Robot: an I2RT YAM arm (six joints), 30 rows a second.
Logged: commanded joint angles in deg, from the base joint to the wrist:
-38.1 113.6 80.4 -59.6 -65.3 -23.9
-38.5 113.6 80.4 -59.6 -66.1 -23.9
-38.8 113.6 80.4 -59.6 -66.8 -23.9
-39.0 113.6 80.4 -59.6 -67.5 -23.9
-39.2 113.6 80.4 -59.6 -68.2 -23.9
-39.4 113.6 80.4 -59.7 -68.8 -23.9
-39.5 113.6 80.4 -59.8 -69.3 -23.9
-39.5 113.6 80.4 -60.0 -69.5 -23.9
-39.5 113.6 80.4 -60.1 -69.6 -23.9
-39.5 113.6 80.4 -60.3 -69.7 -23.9
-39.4 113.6 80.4 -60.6 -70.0 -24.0
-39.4 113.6 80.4 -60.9 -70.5 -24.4
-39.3 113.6 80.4 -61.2 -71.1 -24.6
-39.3 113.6 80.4 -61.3 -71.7 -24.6
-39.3 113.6 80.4 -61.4 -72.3 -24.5
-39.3 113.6 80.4 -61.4 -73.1 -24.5
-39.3 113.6 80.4 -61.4 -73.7 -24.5
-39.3 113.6 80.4 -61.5 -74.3 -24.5
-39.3 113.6 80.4 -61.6 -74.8 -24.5
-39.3 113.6 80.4 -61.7 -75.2 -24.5
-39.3 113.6 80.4 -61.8 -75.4 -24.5
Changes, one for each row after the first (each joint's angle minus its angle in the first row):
-0.4 0.0 0.0 0.0 -0.8 0.0
-0.7 0.0 0.0 0.0 -1.5 0.0
-0.9 0.0 0.0 0.0 -2.2 0.0
-1.1 0.0 0.0 0.0 -2.9 0.0
-1.3 0.0 0.0 -0.1 -3.5 0.0
-1.4 0.0 0.0 -0.2 -4.0 0.0
-1.4 0.0 0.0 -0.4 -4.2 0.0
-1.4 0.0 0.0 -0.5 -4.3 0.0
-1.4 0.0 0.0 -0.7 -4.4 0.0
-1.3 0.0 0.0 -1.0 -4.7 -0.1
-1.3 0.0 0.0 -1.3 -5.2 -0.5
-1.2 0.0 0.0 -1.6 -5.8 -0.7
-1.2 0.0 0.0 -1.7 -6.4 -0.7
-1.2 0.0 0.0 -1.8 -7.0 -0.6
-1.2 0.0 0.0 -1.8 -7.8 -0.6
-1.2 0.0 0.0 -1.8 -8.4 -0.6
-1.2 0.0 0.0 -1.9 -9.0 -0.6
-1.2 0.0 0.0 -2.0 -9.5 -0.6
-1.2 0.0 0.0 -2.1 -9.9 -0.6
-1.2 0.0 0.0 -2.2 -10.1 -0.6

